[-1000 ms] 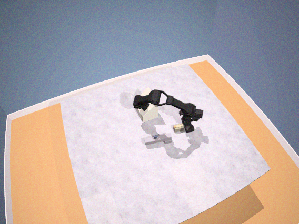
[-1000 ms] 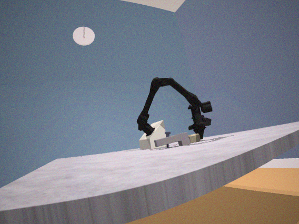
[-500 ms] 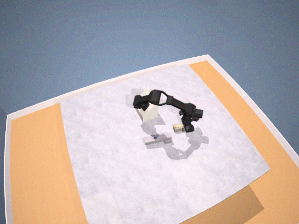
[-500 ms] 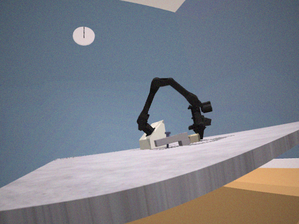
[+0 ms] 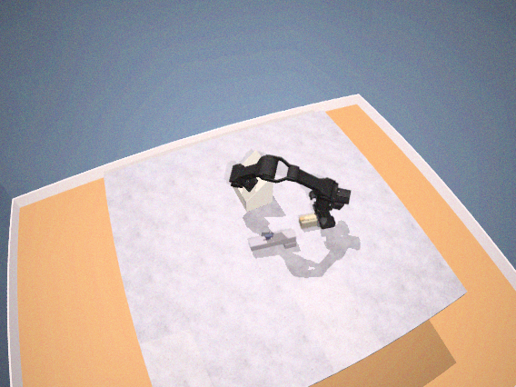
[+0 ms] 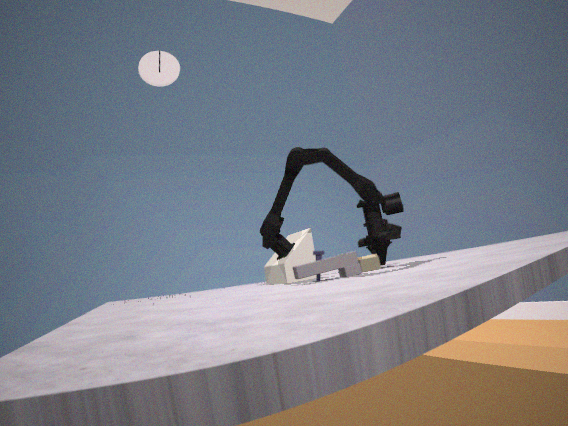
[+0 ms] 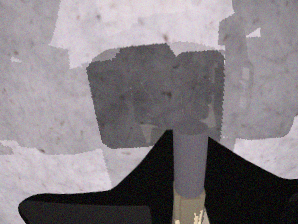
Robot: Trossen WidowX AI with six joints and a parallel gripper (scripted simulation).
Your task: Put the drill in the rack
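Right now the drill is 10 mm behind my gripper tip, 40 mm to the right of it and 30 mm above it. The rest, counted from my gripper tip: olive-tan rack (20 mm behind, 50 mm to the right, 10 mm above); then holder block (10 mm behind, 230 mm to the right, 30 mm above); then key (20 mm behind, 250 mm to the right, 40 mm above).
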